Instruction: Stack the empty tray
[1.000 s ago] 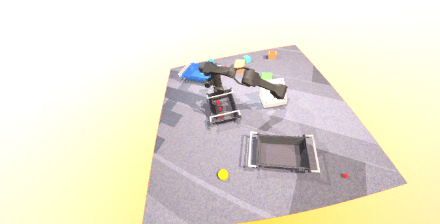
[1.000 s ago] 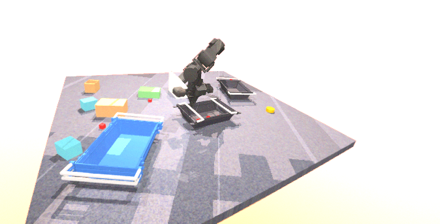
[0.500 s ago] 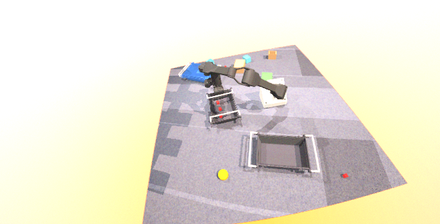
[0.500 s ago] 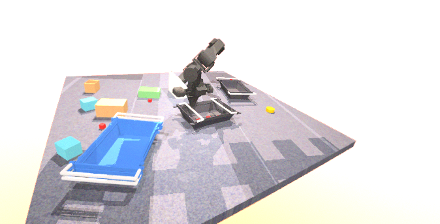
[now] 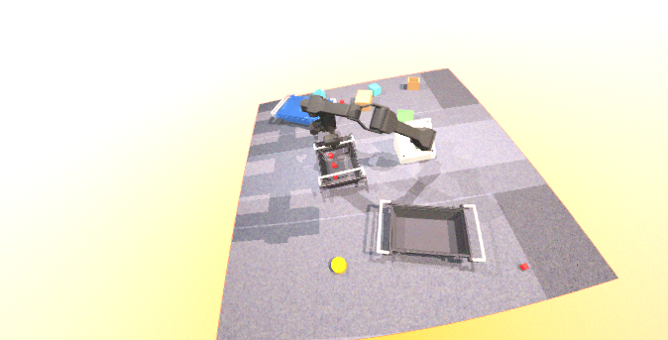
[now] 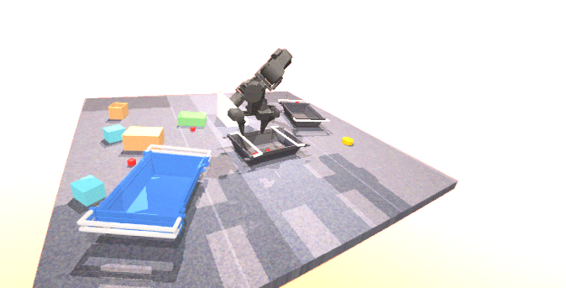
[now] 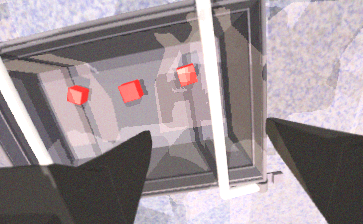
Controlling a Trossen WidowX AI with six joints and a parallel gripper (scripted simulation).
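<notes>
Now: gripper tip 47 cm to the right of the dark tray, 22 cm past it and 5 cm above it. The rest, counted from my gripper tip: green block 38 cm behind, 8 cm to the right, 7 cm below; yellow disc 49 cm to the left, 10 cm ahead, 8 cm below.
</notes>
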